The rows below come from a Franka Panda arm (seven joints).
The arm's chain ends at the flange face. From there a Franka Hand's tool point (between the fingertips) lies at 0.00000 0.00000 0.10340 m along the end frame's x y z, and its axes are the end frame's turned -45 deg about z.
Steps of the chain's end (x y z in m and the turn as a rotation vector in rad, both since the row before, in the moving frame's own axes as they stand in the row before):
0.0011, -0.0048, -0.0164, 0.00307, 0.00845, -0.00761
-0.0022, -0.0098, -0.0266, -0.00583, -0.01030, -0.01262
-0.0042, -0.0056, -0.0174, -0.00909, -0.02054, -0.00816
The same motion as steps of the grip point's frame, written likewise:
0.0050, -0.0022, -0.0164, -0.00380, 0.00815, -0.00761
0.0042, -0.0088, -0.0266, 0.00316, -0.01141, -0.01262
-0.0012, -0.0078, -0.0174, 0.00810, -0.02095, -0.00816

